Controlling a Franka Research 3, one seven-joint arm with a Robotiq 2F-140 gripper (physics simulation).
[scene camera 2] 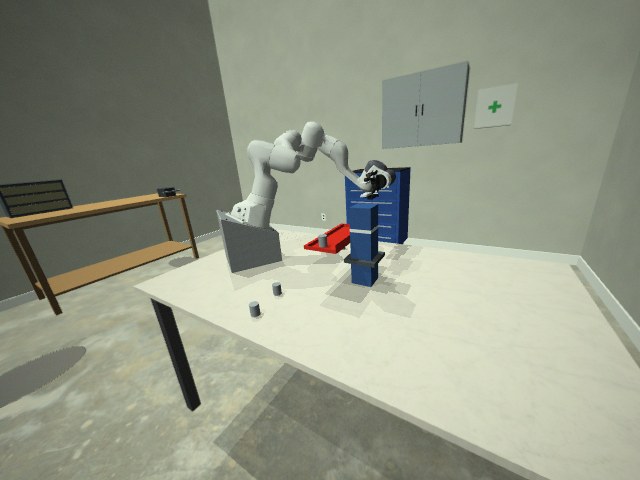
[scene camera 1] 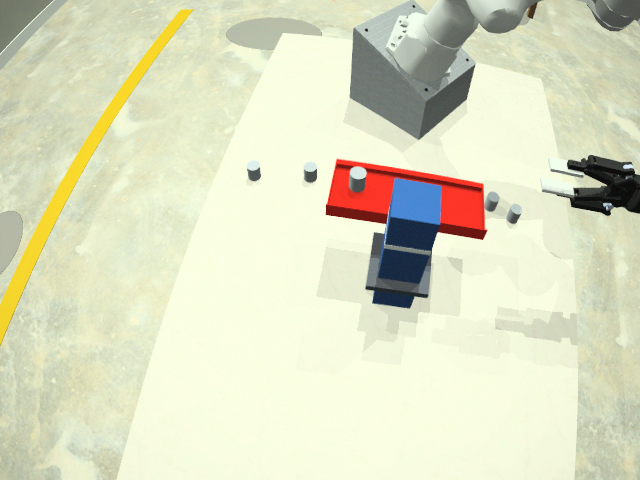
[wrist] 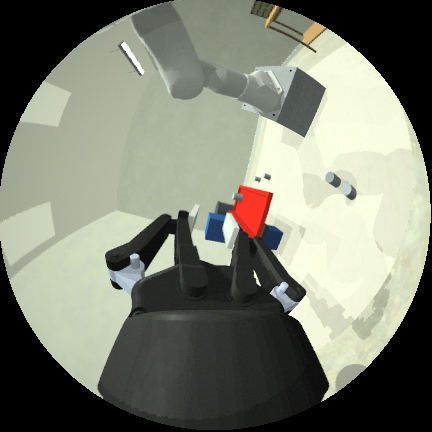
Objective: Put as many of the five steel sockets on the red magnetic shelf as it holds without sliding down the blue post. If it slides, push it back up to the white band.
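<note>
The red shelf [scene camera 1: 462,204] [scene camera 2: 338,238] [wrist: 255,205] is on the robot's side of the blue post [scene camera 1: 415,201] [scene camera 2: 363,245] [wrist: 214,229]. In scene camera 2 it meets the post near the height of the white band [scene camera 2: 363,230]. One steel socket [scene camera 1: 357,179] [scene camera 2: 322,240] [wrist: 237,197] stands on its left part. Two sockets [scene camera 1: 253,170] [scene camera 1: 310,172] stand on the table to the left, and two [scene camera 1: 491,201] [scene camera 1: 513,213] to the right; the right pair does not show in scene camera 2. My gripper [scene camera 1: 545,174] [wrist: 210,216] is partly open and empty, right of the shelf.
A dark collar [scene camera 1: 398,290] [scene camera 2: 364,259] surrounds the lower post. The grey robot base [scene camera 1: 387,87] [scene camera 2: 253,250] [wrist: 302,102] stands behind the shelf on the pale table [scene camera 1: 289,413] [scene camera 2: 465,356]. A wooden workbench [scene camera 2: 103,206] and a blue drawer cabinet [scene camera 2: 403,206] stand farther off.
</note>
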